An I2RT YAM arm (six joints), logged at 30 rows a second.
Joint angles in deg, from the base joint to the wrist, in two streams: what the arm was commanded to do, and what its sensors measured. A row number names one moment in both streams.
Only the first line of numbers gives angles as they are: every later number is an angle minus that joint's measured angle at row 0.
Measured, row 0:
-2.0 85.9 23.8 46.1 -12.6 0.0
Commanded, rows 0 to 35:
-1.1 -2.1 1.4 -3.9 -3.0 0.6
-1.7 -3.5 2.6 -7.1 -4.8 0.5
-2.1 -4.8 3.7 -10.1 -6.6 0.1
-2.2 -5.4 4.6 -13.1 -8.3 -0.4
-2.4 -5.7 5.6 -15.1 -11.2 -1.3
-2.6 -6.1 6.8 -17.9 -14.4 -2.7
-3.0 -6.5 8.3 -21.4 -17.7 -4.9
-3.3 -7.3 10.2 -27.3 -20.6 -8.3
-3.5 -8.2 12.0 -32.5 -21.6 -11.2
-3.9 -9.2 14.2 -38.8 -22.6 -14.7
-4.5 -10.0 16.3 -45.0 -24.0 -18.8
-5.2 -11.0 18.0 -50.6 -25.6 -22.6
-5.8 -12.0 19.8 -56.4 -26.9 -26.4
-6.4 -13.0 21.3 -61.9 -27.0 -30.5
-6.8 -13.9 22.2 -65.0 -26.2 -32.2
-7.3 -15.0 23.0 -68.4 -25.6 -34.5
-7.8 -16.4 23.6 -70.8 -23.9 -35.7
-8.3 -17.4 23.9 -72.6 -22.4 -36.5
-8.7 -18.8 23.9 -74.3 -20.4 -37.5
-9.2 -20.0 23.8 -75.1 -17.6 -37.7
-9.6 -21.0 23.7 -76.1 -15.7 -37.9
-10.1 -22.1 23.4 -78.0 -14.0 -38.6
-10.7 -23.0 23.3 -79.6 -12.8 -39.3
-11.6 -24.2 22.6 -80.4 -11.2 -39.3
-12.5 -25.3 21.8 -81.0 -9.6 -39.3
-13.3 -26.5 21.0 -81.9 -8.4 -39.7
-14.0 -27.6 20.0 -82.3 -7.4 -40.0
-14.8 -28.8 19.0 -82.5 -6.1 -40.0
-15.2 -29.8 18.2 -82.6 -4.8 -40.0
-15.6 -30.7 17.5 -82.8 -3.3 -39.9
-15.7 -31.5 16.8 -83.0 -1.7 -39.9
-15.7 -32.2 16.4 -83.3 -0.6 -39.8
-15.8 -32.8 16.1 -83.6 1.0 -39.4
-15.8 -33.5 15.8 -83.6 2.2 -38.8
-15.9 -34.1 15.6 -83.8 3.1 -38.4
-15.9 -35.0 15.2 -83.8 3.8 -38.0
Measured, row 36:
-15.8 -33.6 15.8 -82.3 -0.8 -38.1
